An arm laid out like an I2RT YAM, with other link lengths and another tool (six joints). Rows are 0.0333 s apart.
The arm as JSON. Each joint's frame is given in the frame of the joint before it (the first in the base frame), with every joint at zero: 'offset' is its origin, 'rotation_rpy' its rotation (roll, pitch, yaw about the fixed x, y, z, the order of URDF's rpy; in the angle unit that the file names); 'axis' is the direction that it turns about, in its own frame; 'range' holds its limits. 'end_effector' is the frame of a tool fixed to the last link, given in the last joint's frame.
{
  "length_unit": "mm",
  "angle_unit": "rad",
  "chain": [
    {
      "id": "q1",
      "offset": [
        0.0,
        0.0,
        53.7
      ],
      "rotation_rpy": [
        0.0,
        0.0,
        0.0
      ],
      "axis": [
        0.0,
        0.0,
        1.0
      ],
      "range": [
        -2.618,
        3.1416
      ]
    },
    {
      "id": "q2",
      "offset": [
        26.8,
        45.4,
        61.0
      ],
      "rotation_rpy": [
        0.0,
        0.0,
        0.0
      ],
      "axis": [
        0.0,
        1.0,
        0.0
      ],
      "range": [
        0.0,
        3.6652
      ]
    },
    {
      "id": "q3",
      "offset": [
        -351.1,
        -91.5,
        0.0
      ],
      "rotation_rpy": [
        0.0,
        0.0,
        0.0
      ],
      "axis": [
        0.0,
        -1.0,
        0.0
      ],
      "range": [
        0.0,
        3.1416
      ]
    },
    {
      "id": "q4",
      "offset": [
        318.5,
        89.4,
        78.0
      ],
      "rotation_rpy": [
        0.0,
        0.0,
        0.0
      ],
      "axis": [
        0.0,
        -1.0,
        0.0
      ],
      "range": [
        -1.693,
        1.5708
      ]
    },
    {
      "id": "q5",
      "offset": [
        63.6,
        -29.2,
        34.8
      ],
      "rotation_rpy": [
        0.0,
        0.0,
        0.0
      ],
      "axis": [
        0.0,
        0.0,
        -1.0
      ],
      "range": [
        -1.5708,
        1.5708
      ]
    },
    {
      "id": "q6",
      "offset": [
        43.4,
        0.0,
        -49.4
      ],
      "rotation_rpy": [
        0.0,
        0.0,
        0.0
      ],
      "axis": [
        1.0,
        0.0,
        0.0
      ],
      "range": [
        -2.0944,
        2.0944
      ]
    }
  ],
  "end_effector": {
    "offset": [
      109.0,
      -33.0,
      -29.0
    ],
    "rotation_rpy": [
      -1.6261,
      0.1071,
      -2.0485
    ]
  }
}
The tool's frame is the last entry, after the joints.
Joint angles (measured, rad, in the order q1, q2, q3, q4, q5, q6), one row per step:
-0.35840 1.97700 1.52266 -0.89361 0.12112 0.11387
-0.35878 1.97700 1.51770 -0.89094 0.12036 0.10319
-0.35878 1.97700 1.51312 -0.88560 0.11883 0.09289
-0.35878 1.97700 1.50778 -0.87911 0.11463 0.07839
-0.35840 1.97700 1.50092 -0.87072 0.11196 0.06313
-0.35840 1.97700 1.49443 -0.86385 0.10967 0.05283
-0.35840 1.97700 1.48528 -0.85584 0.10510 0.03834
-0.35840 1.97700 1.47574 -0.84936 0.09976 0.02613
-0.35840 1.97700 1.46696 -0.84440 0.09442 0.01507
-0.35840 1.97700 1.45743 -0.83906 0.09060 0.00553
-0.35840 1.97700 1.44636 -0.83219 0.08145 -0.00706
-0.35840 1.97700 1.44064 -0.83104 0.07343 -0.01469
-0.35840 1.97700 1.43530 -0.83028 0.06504 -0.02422
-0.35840 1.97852 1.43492 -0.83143 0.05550 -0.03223
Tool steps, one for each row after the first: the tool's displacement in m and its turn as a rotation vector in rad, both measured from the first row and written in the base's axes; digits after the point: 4 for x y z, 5 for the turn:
-0.0007 -0.0002 -0.0015 -0.00023 0.00391 0.01013
-0.0006 -0.0003 -0.0029 -0.00079 0.00461 0.02044
-0.0002 -0.0003 -0.0047 0.00024 0.00477 0.03542
0.0001 -0.0003 -0.0069 -0.00043 0.00523 0.05117
0.0000 -0.0003 -0.0089 -0.00021 0.00595 0.06166
-0.0003 0.0001 -0.0119 0.00193 0.00796 0.07673
-0.0012 0.0009 -0.0151 0.00589 0.01097 0.08977
-0.0021 0.0018 -0.0180 0.01035 0.01440 0.10168
-0.0033 0.0025 -0.0211 0.01387 0.01842 0.11178
-0.0043 0.0040 -0.0249 0.02167 0.02081 0.12601
-0.0051 0.0053 -0.0270 0.02944 0.02305 0.13515
-0.0058 0.0066 -0.0289 0.03724 0.02537 0.14619
-0.0054 0.0078 -0.0300 0.04568 0.02551 0.15600

